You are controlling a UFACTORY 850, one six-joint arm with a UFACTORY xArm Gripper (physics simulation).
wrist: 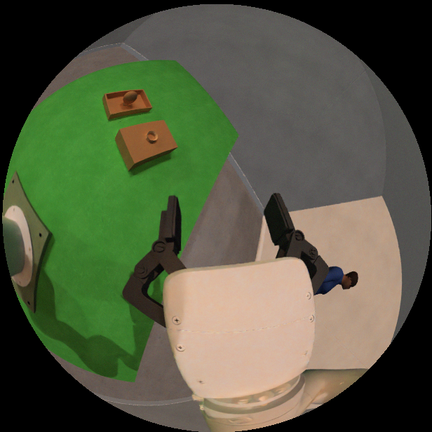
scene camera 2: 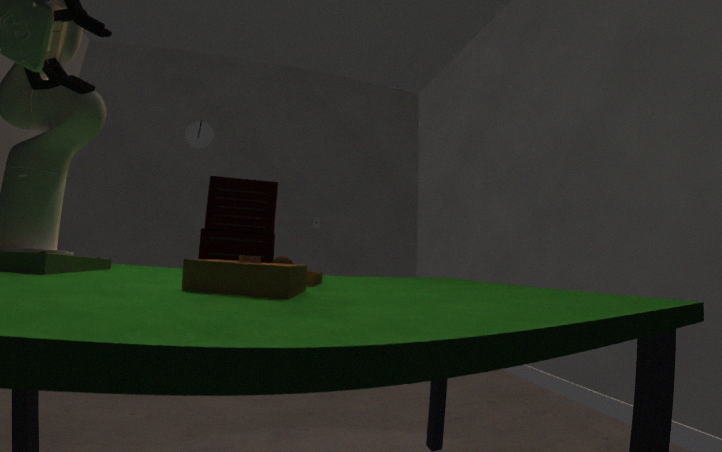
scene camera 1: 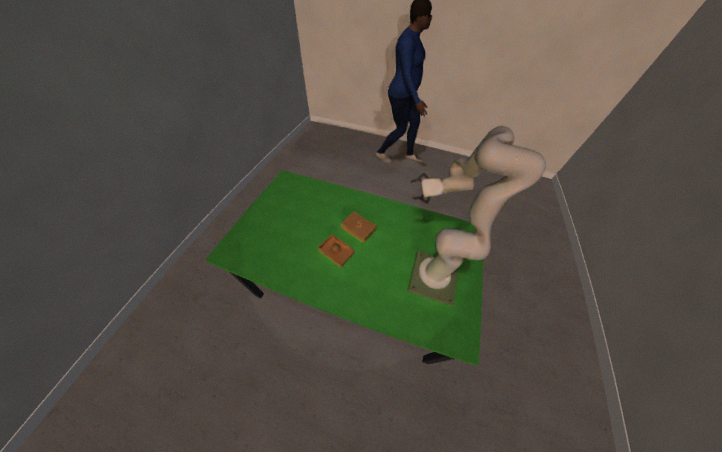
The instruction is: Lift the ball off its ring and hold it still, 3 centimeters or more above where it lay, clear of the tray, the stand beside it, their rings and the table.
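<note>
A brown ball [scene camera 1: 336,247] [scene camera 2: 283,260] [wrist: 130,97] rests inside the shallow orange tray [scene camera 1: 343,261] [scene camera 2: 317,278] [wrist: 122,114]; the ring under it is mostly hidden. The orange block-like stand [scene camera 1: 355,231] [scene camera 2: 242,278] [wrist: 142,152] is beside the tray, with a small ring [scene camera 1: 359,223] [scene camera 2: 249,259] [wrist: 152,136] on its top. My gripper [scene camera 1: 413,190] [scene camera 2: 102,61] [wrist: 225,202] is wide open and empty. It is high up and well off to one side of the tray and stand, near the table's edge in scene camera 1.
The green table [scene camera 1: 277,234] [scene camera 2: 426,314] [wrist: 75,175] carries the arm's base plate [scene camera 1: 432,293] [scene camera 2: 69,263] [wrist: 37,240]. A person in blue [scene camera 1: 409,63] [wrist: 331,281] is beyond the table by the wall. A dark red slatted object [scene camera 2: 242,213] shows behind the stand in scene camera 2.
</note>
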